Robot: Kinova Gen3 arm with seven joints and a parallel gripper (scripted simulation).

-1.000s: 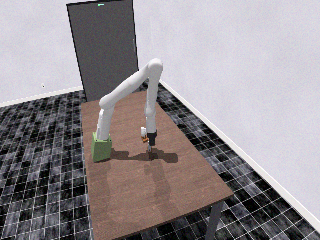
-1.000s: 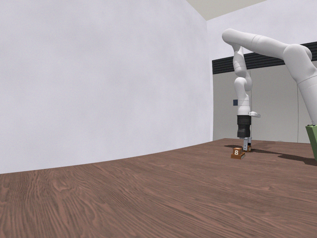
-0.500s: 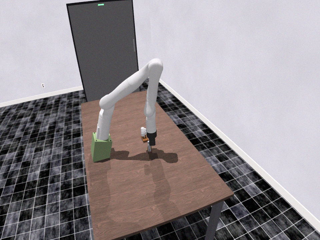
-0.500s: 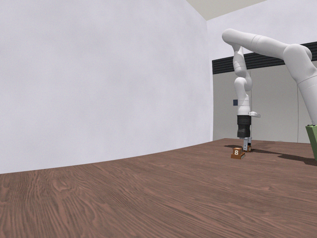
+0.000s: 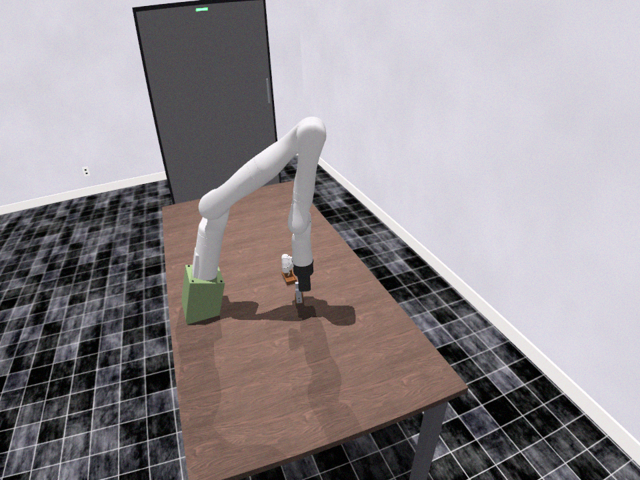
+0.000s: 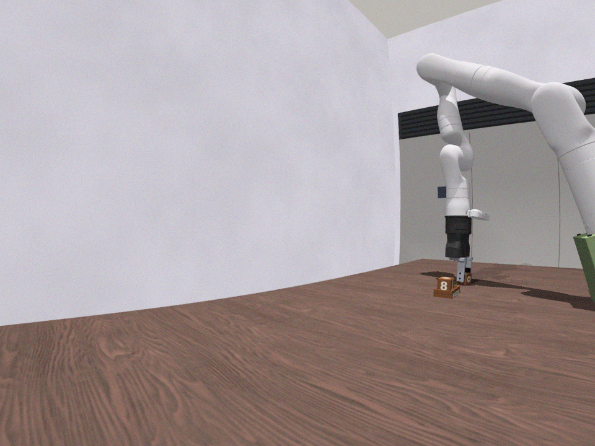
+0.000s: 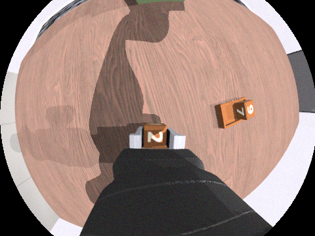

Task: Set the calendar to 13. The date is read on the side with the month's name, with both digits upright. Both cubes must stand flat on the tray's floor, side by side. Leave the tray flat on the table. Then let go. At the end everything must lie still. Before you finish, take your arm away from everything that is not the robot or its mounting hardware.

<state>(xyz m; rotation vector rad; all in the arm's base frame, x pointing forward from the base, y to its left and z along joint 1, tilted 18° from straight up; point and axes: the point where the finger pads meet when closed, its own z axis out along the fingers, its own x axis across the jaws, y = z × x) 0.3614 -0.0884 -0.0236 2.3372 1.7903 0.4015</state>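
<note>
My gripper is now 1 cm above the brown number cube. Also, from my hand: calendar tray: 16 cm to the left, 2 cm below.
</note>
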